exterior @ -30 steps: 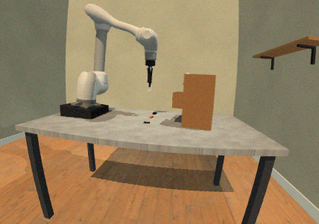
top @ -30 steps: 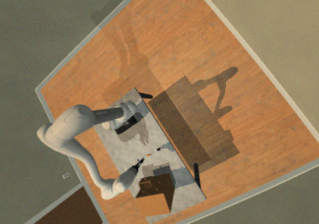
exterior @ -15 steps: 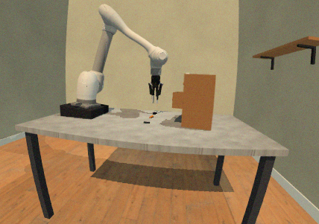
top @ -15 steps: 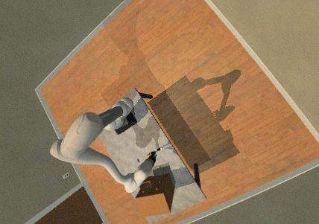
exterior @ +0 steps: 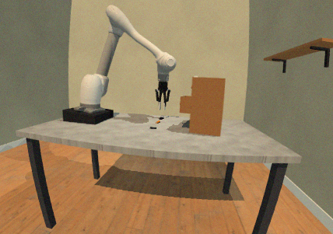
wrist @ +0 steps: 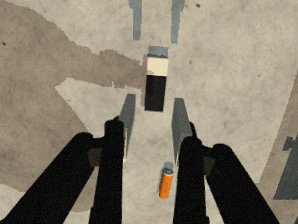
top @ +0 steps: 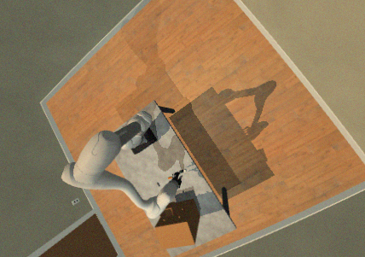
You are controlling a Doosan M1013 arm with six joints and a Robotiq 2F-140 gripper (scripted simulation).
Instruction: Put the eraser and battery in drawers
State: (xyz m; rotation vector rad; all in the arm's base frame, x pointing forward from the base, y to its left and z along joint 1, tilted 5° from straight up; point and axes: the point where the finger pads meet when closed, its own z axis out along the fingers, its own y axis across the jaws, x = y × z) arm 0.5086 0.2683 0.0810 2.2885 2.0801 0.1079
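Now: hand 10 mm to the right of the eraser and 100 mm above it. The rest, counted from my hand: orange AA battery 10 mm ahead, 150 mm to the right, 100 mm below.
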